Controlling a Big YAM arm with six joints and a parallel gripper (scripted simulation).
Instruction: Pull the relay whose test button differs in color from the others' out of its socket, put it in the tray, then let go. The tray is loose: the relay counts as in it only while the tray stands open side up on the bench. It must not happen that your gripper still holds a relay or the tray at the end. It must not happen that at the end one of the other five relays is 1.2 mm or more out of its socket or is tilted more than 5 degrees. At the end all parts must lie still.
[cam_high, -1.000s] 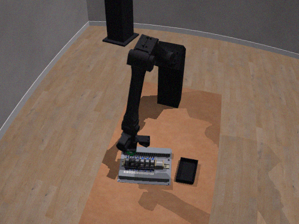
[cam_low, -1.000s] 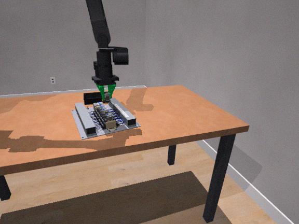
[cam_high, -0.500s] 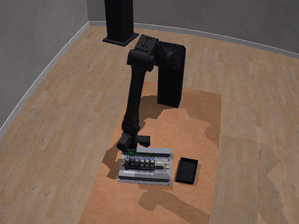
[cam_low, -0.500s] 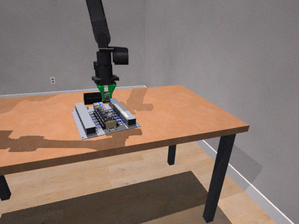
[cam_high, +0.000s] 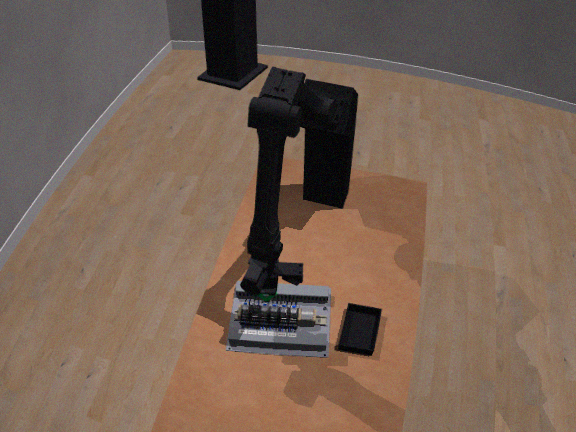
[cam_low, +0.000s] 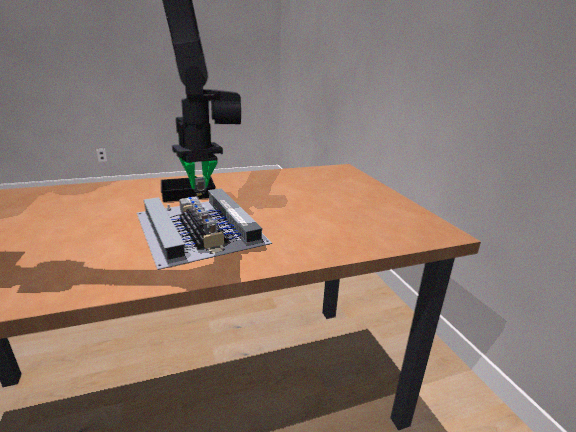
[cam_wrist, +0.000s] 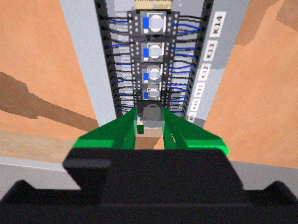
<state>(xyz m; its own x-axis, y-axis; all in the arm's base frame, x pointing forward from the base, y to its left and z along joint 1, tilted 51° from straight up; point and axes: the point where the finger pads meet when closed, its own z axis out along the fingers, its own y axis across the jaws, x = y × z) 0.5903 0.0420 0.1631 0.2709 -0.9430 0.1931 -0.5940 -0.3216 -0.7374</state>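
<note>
Now: hand 90 mm past the black tray, 280 mm to the right of it and 120 mm above it. The rest, counted from my hand: grey relay: right at my hand.
</note>
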